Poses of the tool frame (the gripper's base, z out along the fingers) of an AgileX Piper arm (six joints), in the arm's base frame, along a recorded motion.
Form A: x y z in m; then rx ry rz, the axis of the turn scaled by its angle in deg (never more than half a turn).
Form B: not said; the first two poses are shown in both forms.
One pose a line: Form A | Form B
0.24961, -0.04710, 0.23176, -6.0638, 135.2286, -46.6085 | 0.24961, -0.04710, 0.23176, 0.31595, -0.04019, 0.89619, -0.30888
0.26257, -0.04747, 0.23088, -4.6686, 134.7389, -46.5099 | 0.26257, -0.04747, 0.23088, 0.32047, -0.03101, 0.89493, -0.30892
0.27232, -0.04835, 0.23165, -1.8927, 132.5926, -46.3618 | 0.27232, -0.04835, 0.23165, 0.33811, -0.01268, 0.88829, -0.31060
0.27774, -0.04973, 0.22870, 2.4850, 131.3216, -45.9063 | 0.27774, -0.04973, 0.22870, 0.34909, 0.01674, 0.88446, -0.30918
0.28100, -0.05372, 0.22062, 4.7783, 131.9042, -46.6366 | 0.28100, -0.05372, 0.22062, 0.34212, 0.03207, 0.88540, -0.31304
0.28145, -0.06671, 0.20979, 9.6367, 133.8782, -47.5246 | 0.28145, -0.06671, 0.20979, 0.32235, 0.06407, 0.89004, -0.31595
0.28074, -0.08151, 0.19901, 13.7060, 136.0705, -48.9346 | 0.28074, -0.08151, 0.19901, 0.29862, 0.09006, 0.89406, -0.32153
